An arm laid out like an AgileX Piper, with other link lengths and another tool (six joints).
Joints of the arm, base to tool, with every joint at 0 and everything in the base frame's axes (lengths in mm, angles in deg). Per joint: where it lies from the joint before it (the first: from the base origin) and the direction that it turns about. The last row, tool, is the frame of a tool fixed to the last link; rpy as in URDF.
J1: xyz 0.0 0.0 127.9 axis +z
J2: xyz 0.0 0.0 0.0 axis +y
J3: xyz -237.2 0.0 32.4 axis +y
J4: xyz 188.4 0.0 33.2 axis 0.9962 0 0.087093
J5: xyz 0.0 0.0 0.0 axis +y
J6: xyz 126.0 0.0 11.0 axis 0.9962 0 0.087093
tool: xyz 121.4 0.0 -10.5 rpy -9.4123 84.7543 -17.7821
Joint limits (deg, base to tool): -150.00..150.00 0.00..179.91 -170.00..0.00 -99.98..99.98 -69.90..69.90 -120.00..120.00
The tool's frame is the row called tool.
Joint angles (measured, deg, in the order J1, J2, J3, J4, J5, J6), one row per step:
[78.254 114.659 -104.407 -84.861 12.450 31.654]
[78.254 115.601 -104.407 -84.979 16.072 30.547]
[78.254 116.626 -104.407 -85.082 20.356 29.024]
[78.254 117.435 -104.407 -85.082 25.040 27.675]
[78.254 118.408 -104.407 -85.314 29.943 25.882]
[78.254 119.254 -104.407 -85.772 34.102 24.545]
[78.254 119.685 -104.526 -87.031 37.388 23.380]
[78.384 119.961 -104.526 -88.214 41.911 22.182]
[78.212 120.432 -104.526 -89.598 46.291 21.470]
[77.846 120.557 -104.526 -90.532 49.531 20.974]
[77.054 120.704 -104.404 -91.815 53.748 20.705]
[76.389 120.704 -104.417 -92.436 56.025 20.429]
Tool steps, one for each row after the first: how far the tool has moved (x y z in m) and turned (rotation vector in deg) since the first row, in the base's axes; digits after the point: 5 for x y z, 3 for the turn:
[0.01422 -0.00547 -0.00941 -1.816 -1.198 -3.447]
[0.03028 -0.01345 -0.01925 -4.054 -2.812 -7.465]
[0.04659 -0.02437 -0.02681 -6.137 -4.247 -11.882]
[0.06267 -0.03690 -0.03463 -8.767 -6.297 -16.385]
[0.07535 -0.04843 -0.04018 -11.007 -8.146 -20.174]
[0.08496 -0.05808 -0.03855 -12.506 -10.598 -23.094]
[0.09558 -0.07242 -0.03524 -14.141 -13.084 -27.120]
[0.10704 -0.08773 -0.03228 -15.624 -15.339 -31.351]
[0.11623 -0.10119 -0.02790 -16.484 -16.835 -34.768]
[0.12899 -0.12094 -0.02207 -17.444 -18.524 -39.574]
[0.13672 -0.13333 -0.01779 -17.931 -19.393 -42.420]

